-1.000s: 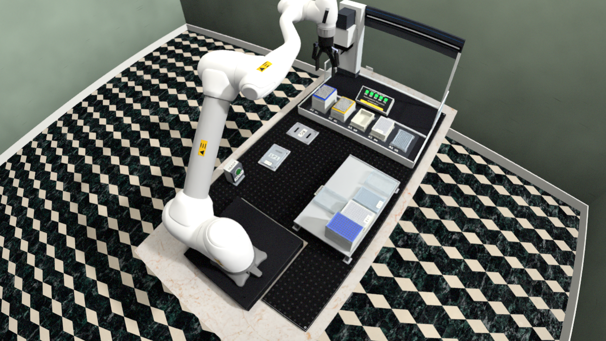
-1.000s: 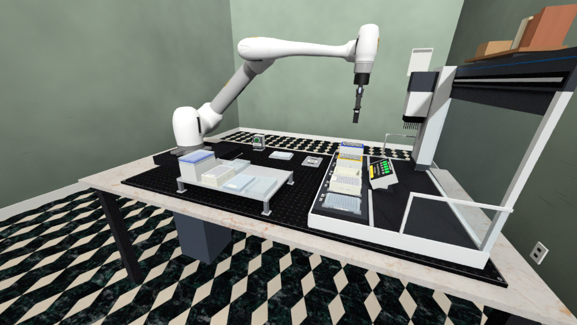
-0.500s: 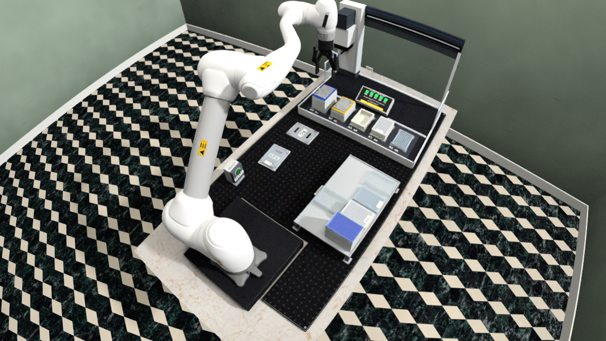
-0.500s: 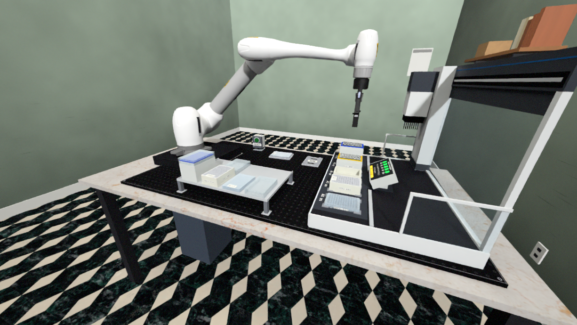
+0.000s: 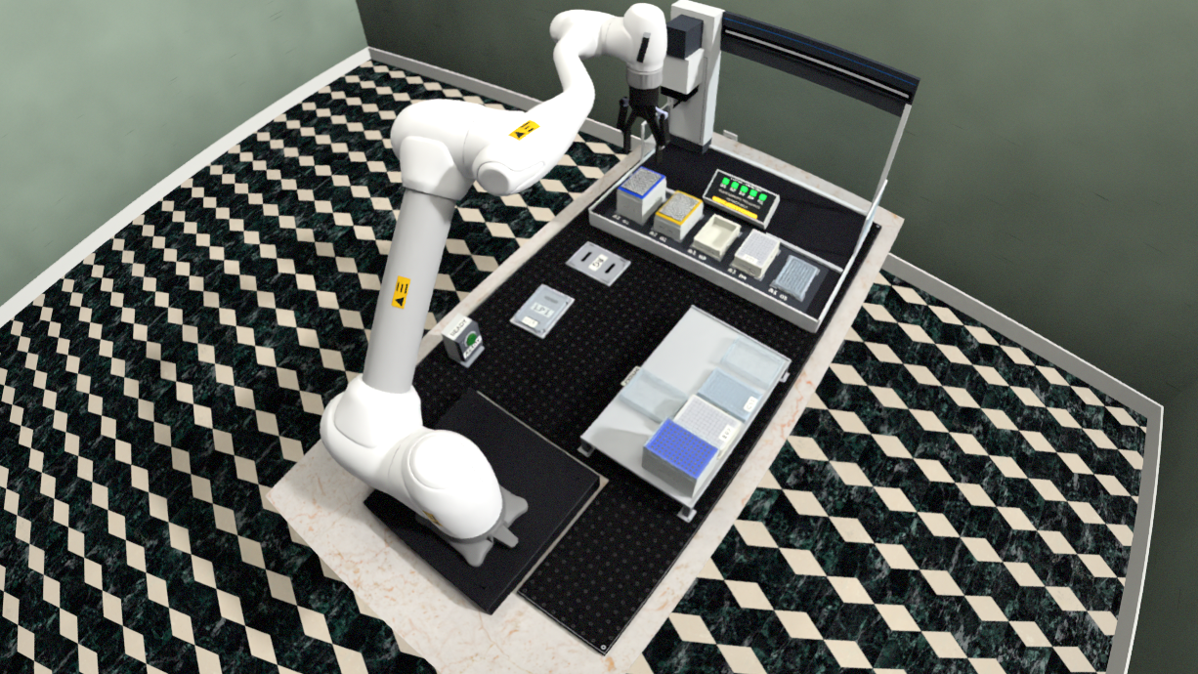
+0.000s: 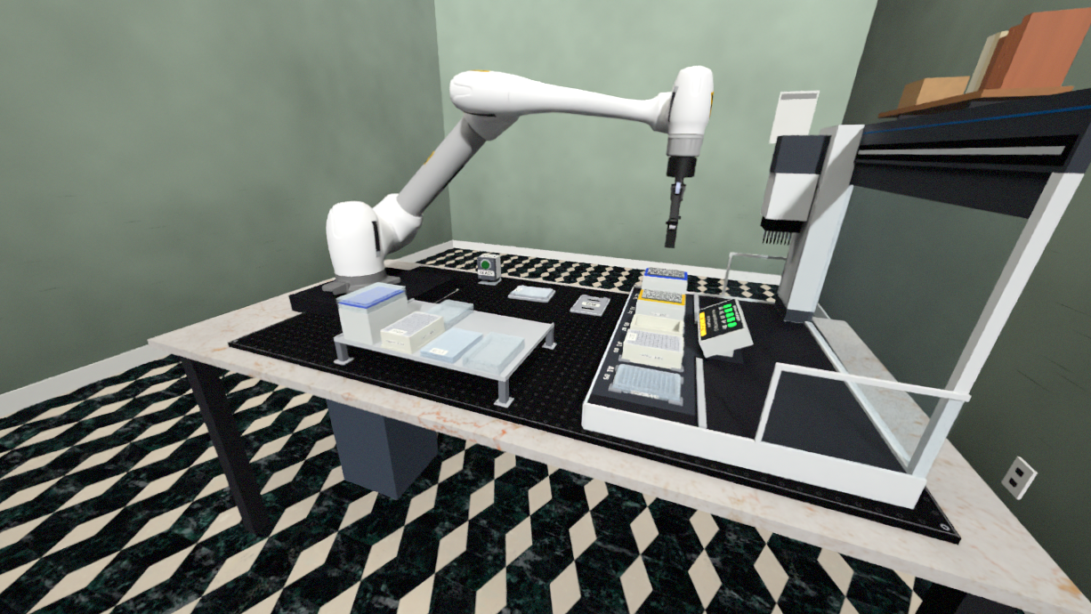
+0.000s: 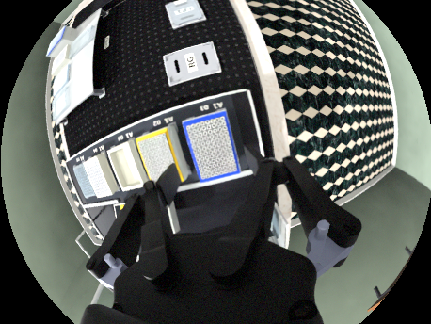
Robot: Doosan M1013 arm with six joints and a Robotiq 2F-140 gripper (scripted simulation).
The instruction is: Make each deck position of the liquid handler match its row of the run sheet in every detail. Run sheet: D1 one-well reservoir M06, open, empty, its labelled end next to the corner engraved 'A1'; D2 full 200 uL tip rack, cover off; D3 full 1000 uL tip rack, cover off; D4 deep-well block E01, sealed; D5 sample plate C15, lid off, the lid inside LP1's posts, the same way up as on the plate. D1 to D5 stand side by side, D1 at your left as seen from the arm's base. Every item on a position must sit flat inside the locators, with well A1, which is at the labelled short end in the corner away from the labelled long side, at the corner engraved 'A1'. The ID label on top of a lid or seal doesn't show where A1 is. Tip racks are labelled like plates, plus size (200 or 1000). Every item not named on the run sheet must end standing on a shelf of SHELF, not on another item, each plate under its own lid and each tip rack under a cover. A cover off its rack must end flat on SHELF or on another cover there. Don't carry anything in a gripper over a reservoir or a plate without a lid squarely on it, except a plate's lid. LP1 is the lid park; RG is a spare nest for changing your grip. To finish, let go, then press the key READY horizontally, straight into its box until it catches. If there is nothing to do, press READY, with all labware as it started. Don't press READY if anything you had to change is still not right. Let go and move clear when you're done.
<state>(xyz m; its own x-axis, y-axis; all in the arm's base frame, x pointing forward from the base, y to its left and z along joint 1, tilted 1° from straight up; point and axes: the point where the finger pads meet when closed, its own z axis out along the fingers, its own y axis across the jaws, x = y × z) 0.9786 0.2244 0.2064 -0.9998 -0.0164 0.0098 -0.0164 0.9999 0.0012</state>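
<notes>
The blue-rimmed tip rack is 10 mm behind my hand, 10 mm to the right of it and 140 mm below it. From my hand the other things lie so: white one-well reservoir 250 mm to the right, 200 mm below; then yellow-rimmed tip rack 10 mm behind, 130 mm to the right, 160 mm below; then pipetting head 280 mm ahead, 50 mm to the left, 120 mm above.
</notes>
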